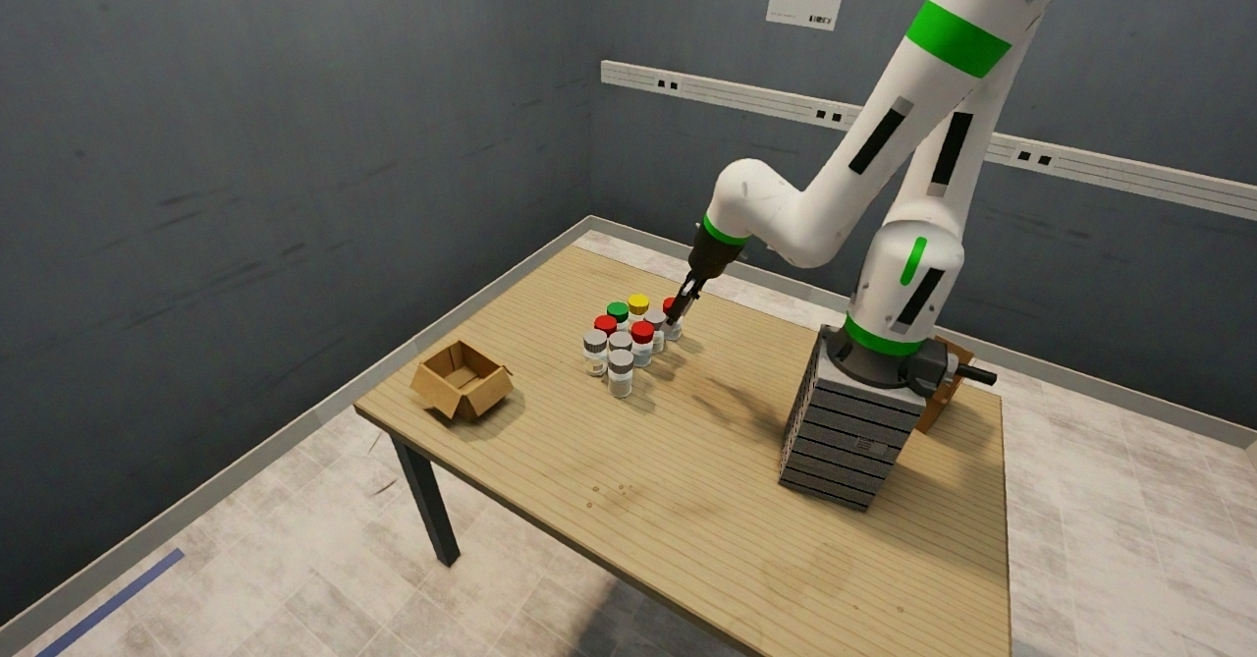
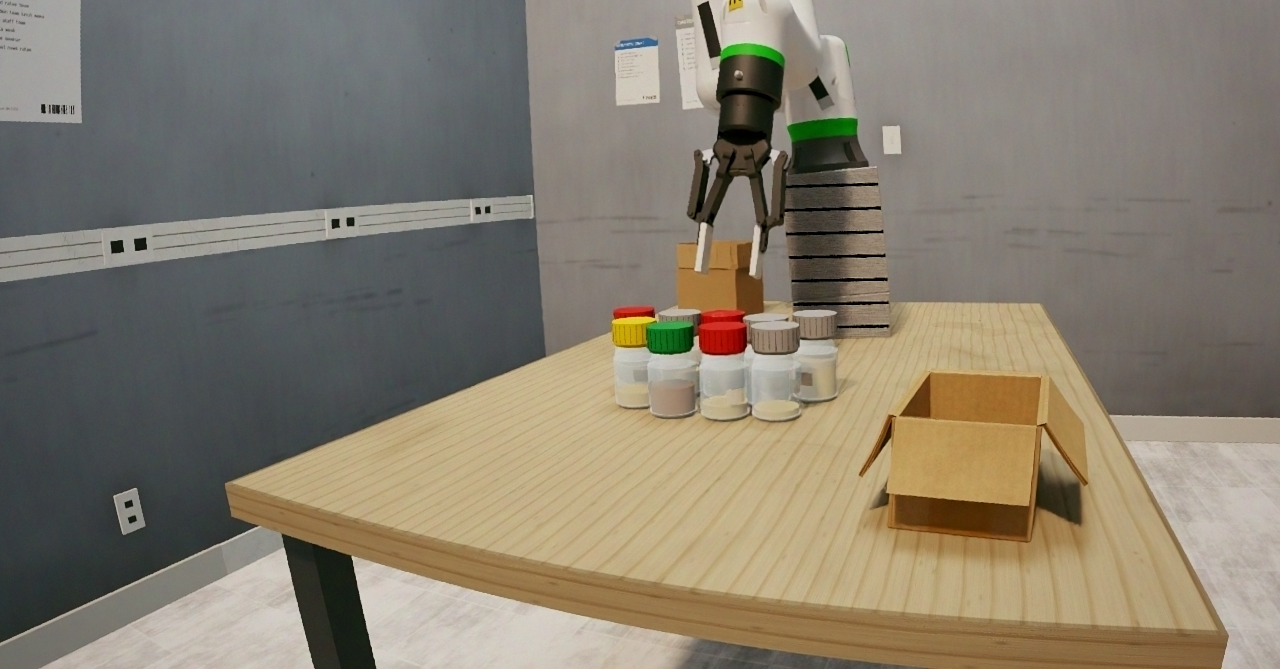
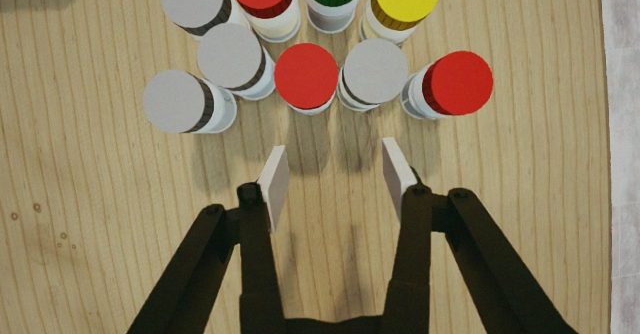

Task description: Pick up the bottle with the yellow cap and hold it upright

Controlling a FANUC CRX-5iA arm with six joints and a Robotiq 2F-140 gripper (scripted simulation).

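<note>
The yellow-capped bottle lies 13 cm ahead of my hand, 9 cm to the right of it and 12 cm below it. Round my hand: grey-capped bottle (7 cm ahead, 5 cm to the right, 12 cm below).
</note>
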